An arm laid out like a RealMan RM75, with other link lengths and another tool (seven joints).
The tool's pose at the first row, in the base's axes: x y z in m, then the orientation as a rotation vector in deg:
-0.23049 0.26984 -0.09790 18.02 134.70 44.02
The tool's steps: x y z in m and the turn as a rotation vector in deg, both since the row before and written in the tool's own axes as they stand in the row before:
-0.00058 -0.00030 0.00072 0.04 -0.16 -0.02
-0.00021 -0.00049 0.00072 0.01 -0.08 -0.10
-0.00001 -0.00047 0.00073 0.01 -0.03 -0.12
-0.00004 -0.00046 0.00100 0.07 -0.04 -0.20
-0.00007 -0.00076 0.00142 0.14 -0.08 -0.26
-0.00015 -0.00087 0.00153 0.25 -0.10 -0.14
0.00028 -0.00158 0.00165 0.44 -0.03 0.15
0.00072 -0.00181 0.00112 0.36 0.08 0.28
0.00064 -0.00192 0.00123 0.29 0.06 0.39
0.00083 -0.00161 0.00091 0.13 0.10 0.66
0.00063 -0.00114 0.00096 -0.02 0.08 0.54
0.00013 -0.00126 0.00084 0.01 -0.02 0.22
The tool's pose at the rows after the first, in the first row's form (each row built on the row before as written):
-0.22959 0.26969 -0.09824 18.06 134.57 43.91
-0.22898 0.26953 -0.09888 17.97 134.50 43.82
-0.22852 0.26947 -0.09961 17.84 134.48 43.74
-0.22786 0.26953 -0.10049 17.64 134.47 43.55
-0.22691 0.26952 -0.10179 17.41 134.45 43.24
-0.22583 0.26943 -0.10318 17.38 134.46 42.85
-0.22501 0.26898 -0.10528 17.76 134.63 42.40
-0.22489 0.26827 -0.10741 18.23 134.86 42.14
-0.22466 0.26748 -0.10963 18.81 135.04 42.01
-0.22478 0.26689 -0.11156 19.63 135.19 42.20
-0.22471 0.26663 -0.11316 20.25 135.25 42.50
-0.22435 0.26602 -0.11451 20.53 135.23 42.58

